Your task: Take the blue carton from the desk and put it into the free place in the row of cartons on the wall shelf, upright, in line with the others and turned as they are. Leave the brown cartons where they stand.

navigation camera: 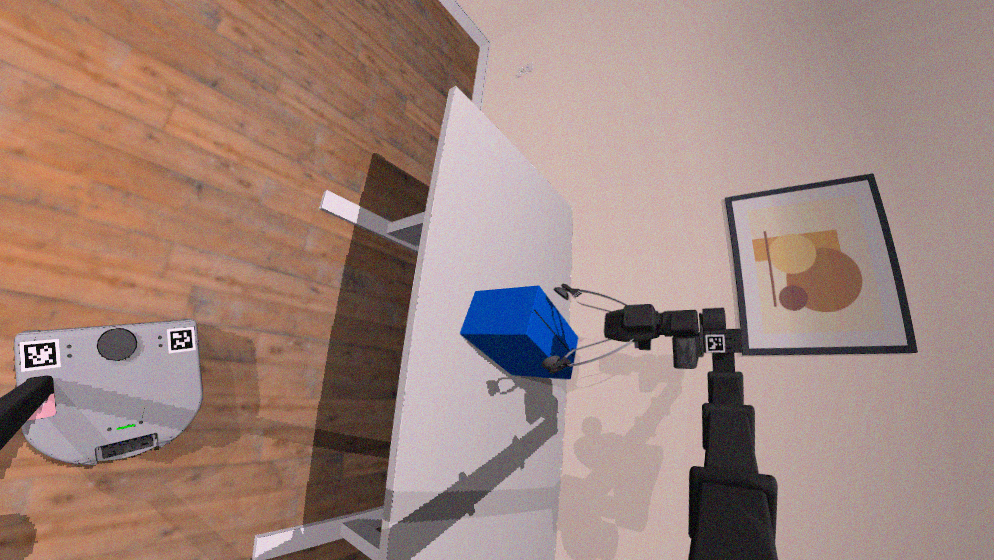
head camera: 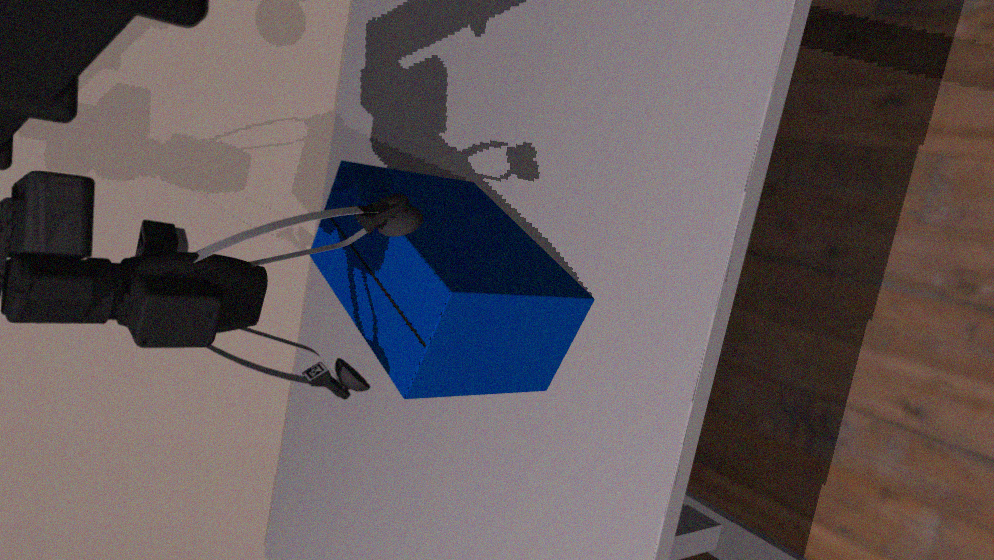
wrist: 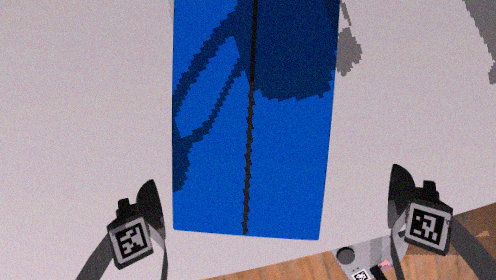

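Seen in the pictures: gripper, fingertip midpoint: [navigation camera: 548,326] [head camera: 392,300] [wrist: 271,194]; robot's base at its link origin: [navigation camera: 117,342].
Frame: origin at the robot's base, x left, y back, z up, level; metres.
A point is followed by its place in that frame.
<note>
The blue carton [head camera: 500,340] @(x -0.611, y -0.012, z 0.819 m) [navigation camera: 497,313] @(x -0.611, y -0.012, z 0.811 m) [wrist: 285,160] @(x -0.652, y 0.043, z 0.900 m) stands on the white desk [head camera: 626,173] @(x -0.541, y 0.151, z 0.720 m) [navigation camera: 479,208] @(x -0.696, y -0.283, z 0.720 m) [wrist: 75,100] @(x -0.866, y -0.192, z 0.720 m), with a dark line along its top face. My gripper [head camera: 374,293] @(x -0.642, y 0.023, z 0.920 m) [navigation camera: 558,326] @(x -0.642, y 0.023, z 0.920 m) [wrist: 271,194] @(x -0.642, y 0.023, z 0.920 m) is open and points down over the carton's wall-side part. In the wrist view the fingers stand on either side of the carton's near end, with a gap at each side. Finger shadows fall on its top. Neither finger is seen to press on it. The wall shelf, its free place and the brown cartons do not show in these views.
The wall [head camera: 139,452] @(x -1.344, y -0.197, z 0.933 m) [navigation camera: 646,139] @(x -1.472, y -0.656, z 1.051 m) rises right behind the desk. A framed picture [navigation camera: 827,278] @(x -1.268, y -0.014, z 1.567 m) hangs on it near my wrist. My arm [navigation camera: 730,417] @(x -0.381, y 0.087, z 1.251 m) runs along the wall. My base [navigation camera: 159,375] @(x -0.077, y 0.083, z 0.159 m) stands on the wooden floor [navigation camera: 243,278] @(x -0.333, y -0.167, z 0.000 m) before the desk's front edge.
</note>
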